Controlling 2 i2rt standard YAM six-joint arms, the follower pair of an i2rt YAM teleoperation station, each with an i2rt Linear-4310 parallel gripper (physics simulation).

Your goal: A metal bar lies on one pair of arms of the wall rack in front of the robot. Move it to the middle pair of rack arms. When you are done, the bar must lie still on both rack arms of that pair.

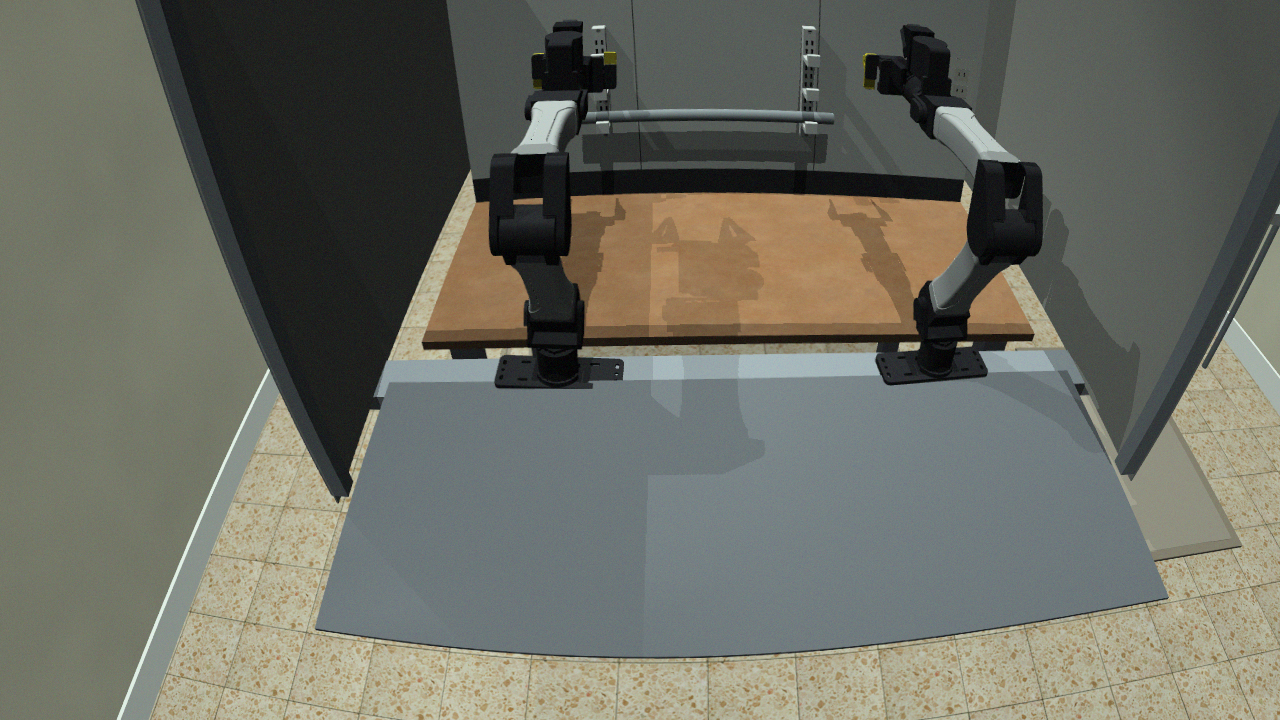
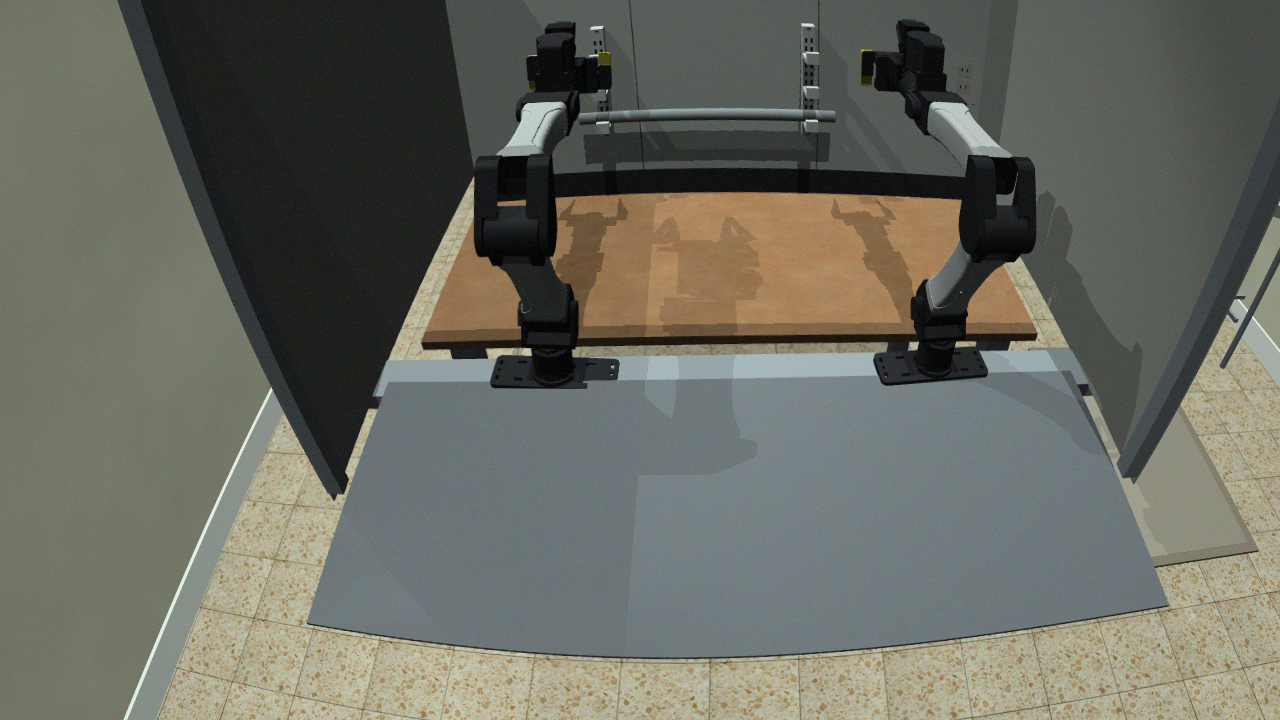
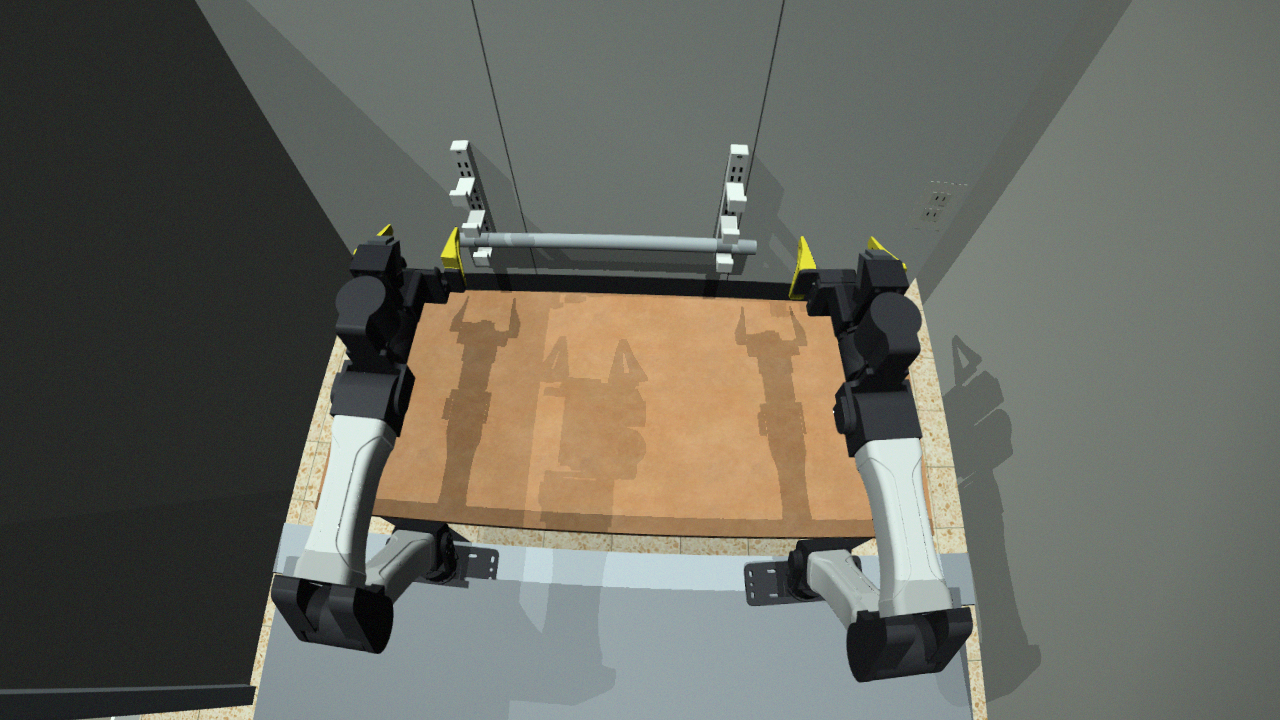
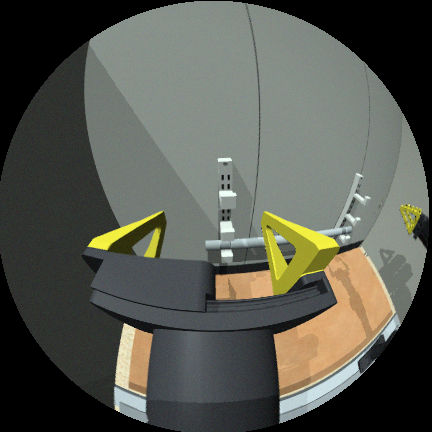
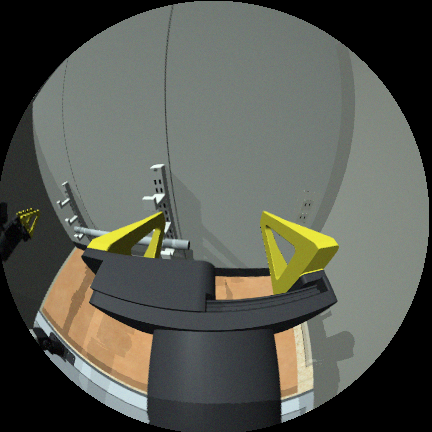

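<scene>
The grey metal bar (image 1: pixel 707 115) (image 2: pixel 707 114) (image 3: pixel 617 242) (image 4: pixel 250 244) (image 5: pixel 182 244) lies level across the lowest pair of white rack arms (image 3: pixel 481 257) (image 4: pixel 226 256). The middle pair of rack arms (image 3: pixel 474 220) (image 4: pixel 227 230) is just above it and holds nothing. The top pair (image 3: pixel 735 194) (image 5: pixel 150 201) is also bare. My left gripper (image 3: pixel 420 230) (image 4: pixel 213 216) is open and empty, in front of the wall near the bar's left end. My right gripper (image 3: pixel 837 240) (image 5: pixel 212 216) is open and empty, to the right of the bar's right end.
The two rack uprights (image 3: pixel 461 161) (image 3: pixel 738 161) stand on the grey back wall (image 3: pixel 626 107). A brown table (image 3: pixel 680 402) lies below, with a dark strip (image 3: pixel 626 286) behind it. A dark side panel (image 1: pixel 313 179) stands at the left and a grey one (image 1: pixel 1136 179) at the right.
</scene>
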